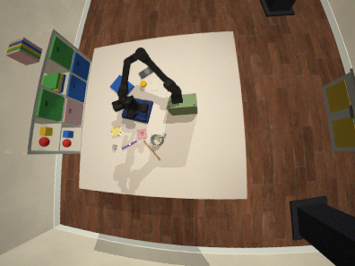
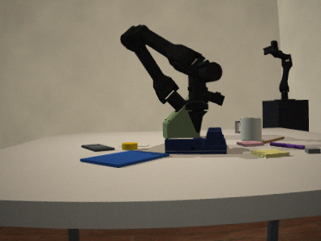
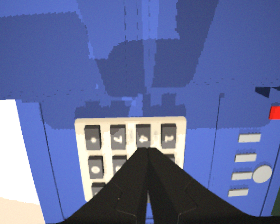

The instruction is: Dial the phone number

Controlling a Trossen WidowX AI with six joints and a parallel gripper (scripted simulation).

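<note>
Right now the 8 key is 20 mm behind my hand, 10 mm to the right of it and 50 mm below it. Also, from my hand: yellow tape 20 mm behind, 220 mm to the right, 70 mm below; dark blue desk phone 40 mm ahead, 10 mm to the right, 60 mm below; handset 50 mm ahead, 40 mm to the left, 40 mm below.
</note>
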